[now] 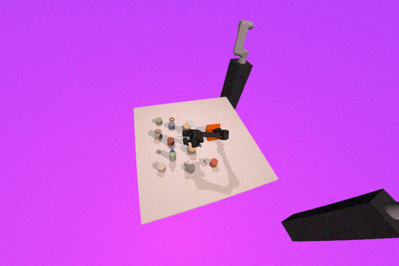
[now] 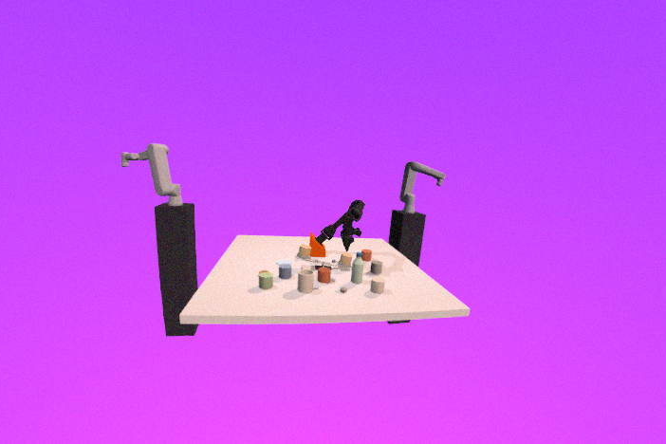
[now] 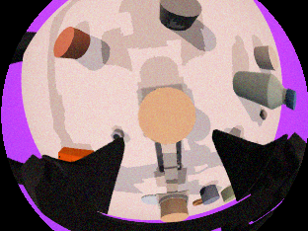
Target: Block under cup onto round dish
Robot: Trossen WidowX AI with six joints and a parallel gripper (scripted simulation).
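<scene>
The tan cup lies 20 mm to the left of my gripper tip and 60 mm below it. The rest, counted from my gripper tip: grey balance: 10 mm behind, 130 mm to the right, 90 mm below; then grey cup: 90 mm ahead, 190 mm to the left, 90 mm below; then green bottle: 200 mm ahead, 10 mm to the left, 10 mm below.
</scene>
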